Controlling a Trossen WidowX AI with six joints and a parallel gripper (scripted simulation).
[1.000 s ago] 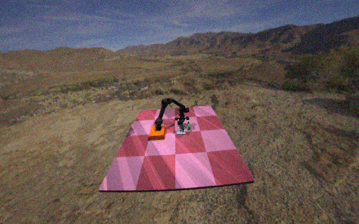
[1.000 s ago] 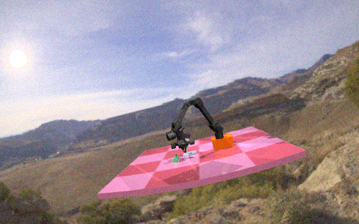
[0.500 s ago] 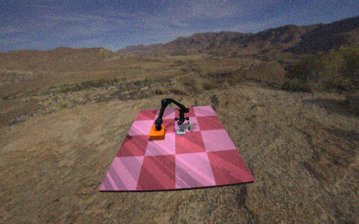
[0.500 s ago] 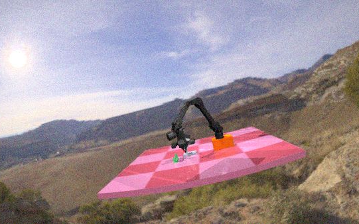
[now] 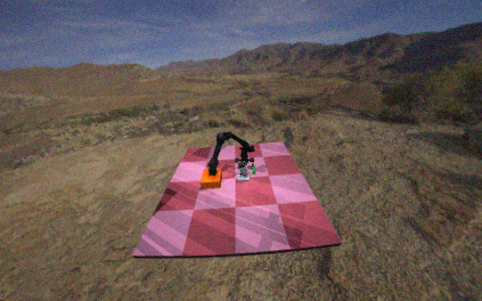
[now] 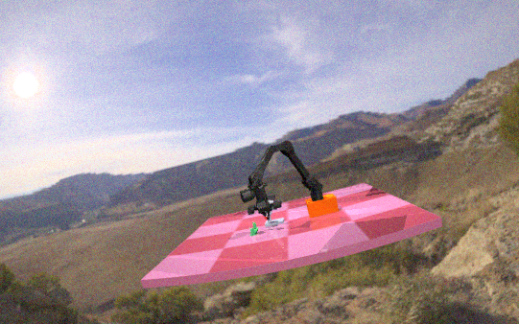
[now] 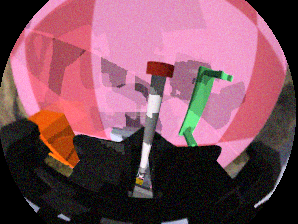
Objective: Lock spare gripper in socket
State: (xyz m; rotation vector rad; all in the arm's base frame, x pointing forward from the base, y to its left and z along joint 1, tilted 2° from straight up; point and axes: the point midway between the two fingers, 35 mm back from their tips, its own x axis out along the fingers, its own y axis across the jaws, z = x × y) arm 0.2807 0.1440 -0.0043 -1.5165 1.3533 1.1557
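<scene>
My gripper tip is now 9 cm to the left of the socket. The rest, counted from my gripper tip: spare gripper 9 cm to the right, 8 cm above.
</scene>
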